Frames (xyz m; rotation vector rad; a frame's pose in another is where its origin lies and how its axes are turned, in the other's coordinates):
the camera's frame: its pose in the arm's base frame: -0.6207 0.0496 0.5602 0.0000 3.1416 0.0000
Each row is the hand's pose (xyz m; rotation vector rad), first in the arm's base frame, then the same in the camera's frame.
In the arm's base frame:
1: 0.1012 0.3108 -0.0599 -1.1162 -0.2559 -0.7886
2: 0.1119 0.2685 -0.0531 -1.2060 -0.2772 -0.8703
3: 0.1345 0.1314 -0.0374 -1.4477 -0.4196 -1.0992
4: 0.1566 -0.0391 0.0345 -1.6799 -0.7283 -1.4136
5: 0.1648 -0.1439 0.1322 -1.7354 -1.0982 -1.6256
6: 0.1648 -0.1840 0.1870 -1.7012 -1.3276 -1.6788
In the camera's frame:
1: -0.7219 0.2612 0.6201 -1.0629 2.2467 1.5044
2: -0.7326 0.2189 0.6133 -1.1499 2.1183 1.5935
3: -0.7552 0.0818 0.5976 -1.3370 1.6825 1.7608
4: -0.7773 -0.0887 0.5257 -1.4938 1.0747 1.7752
5: -0.7855 -0.1935 0.4280 -1.5133 0.6517 1.6155
6: -0.7855 -0.2336 0.3732 -1.4700 0.4947 1.4896

